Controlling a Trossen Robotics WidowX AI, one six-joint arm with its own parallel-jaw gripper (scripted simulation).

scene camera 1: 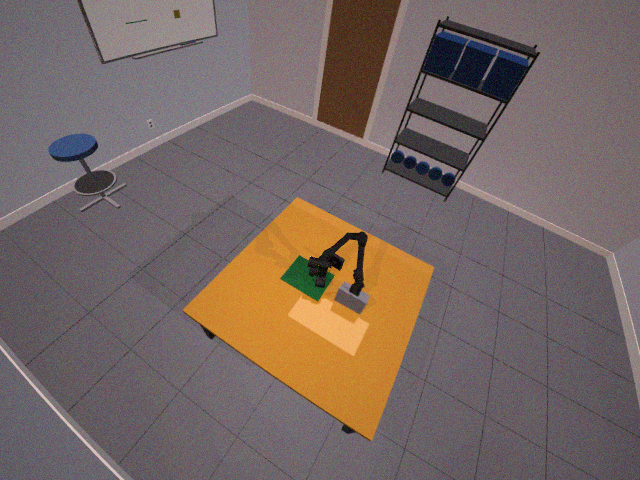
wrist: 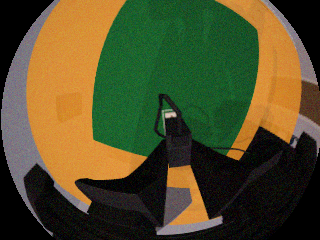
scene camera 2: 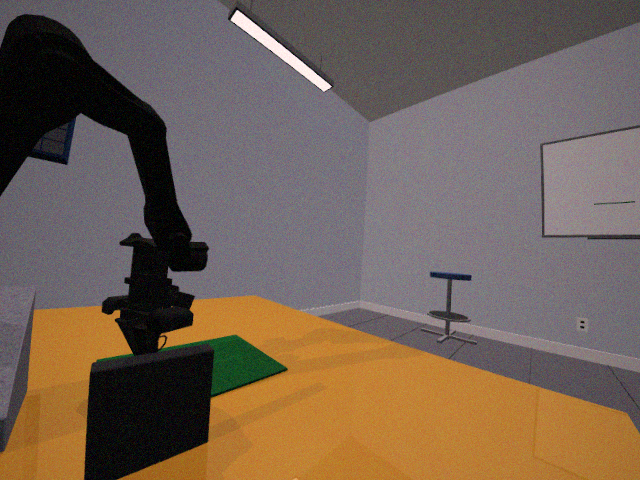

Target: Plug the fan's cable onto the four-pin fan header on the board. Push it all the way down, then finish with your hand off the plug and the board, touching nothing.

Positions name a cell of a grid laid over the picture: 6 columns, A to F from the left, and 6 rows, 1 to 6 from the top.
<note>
I see my gripper (scene camera 2: B5), a dark fan plug (wrist: D4), a black fan (scene camera 2: B6) and a green board (scene camera 2: C5).
My gripper shows as well in the wrist view (wrist: D4). The black fan is seen too in the wrist view (wrist: E4). The green board also shows in scene camera 1 (scene camera 1: C4) and in the wrist view (wrist: D2).
</note>
